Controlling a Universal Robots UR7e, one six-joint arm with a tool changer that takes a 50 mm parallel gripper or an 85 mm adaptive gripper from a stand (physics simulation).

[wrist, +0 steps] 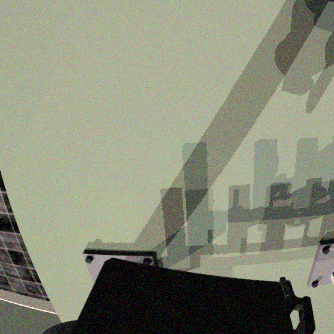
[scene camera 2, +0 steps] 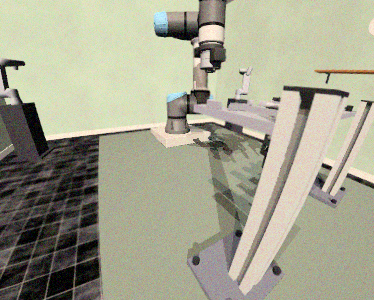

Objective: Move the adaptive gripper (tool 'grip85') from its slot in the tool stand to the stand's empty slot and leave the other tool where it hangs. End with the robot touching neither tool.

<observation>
I see a tool stand [scene camera 2: 304,122].
</observation>
